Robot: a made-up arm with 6 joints. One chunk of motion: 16 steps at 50 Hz.
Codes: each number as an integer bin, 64 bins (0 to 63) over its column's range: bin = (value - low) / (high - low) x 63, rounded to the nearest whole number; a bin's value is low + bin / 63 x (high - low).
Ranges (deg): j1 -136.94..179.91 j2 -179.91..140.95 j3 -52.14..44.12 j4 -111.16..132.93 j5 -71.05..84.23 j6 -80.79..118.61
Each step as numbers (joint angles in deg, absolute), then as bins.
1 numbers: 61.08 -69.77 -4.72 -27.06 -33.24 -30.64
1 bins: 39 22 31 22 15 16
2 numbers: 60.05 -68.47 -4.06 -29.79 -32.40 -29.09
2 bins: 39 22 31 21 16 16
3 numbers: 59.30 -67.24 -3.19 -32.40 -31.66 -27.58
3 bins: 39 22 32 20 16 17
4 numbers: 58.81 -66.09 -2.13 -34.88 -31.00 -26.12
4 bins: 39 22 33 20 16 17
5 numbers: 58.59 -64.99 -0.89 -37.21 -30.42 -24.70
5 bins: 39 23 34 19 16 18
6 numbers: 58.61 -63.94 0.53 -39.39 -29.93 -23.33
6 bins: 39 23 34 19 17 18
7 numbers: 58.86 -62.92 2.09 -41.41 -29.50 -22.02
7 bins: 39 23 35 18 17 19
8 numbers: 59.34 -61.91 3.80 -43.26 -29.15 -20.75
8 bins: 39 23 37 18 17 19
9 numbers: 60.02 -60.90 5.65 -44.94 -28.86 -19.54
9 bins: 39 23 38 17 17 19
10 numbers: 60.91 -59.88 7.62 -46.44 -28.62 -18.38
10 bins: 39 24 39 17 17 20
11 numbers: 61.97 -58.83 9.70 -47.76 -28.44 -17.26
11 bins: 40 24 40 16 17 20
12 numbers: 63.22 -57.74 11.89 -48.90 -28.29 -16.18
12 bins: 40 24 42 16 17 20
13 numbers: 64.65 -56.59 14.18 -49.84 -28.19 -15.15
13 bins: 40 24 43 16 17 21
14 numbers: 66.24 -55.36 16.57 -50.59 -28.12 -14.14
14 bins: 40 24 45 16 17 21
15 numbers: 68.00 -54.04 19.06 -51.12 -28.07 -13.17
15 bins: 41 25 47 15 17 21
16 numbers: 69.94 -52.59 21.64 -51.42 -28.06 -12.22
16 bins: 41 25 48 15 17 22
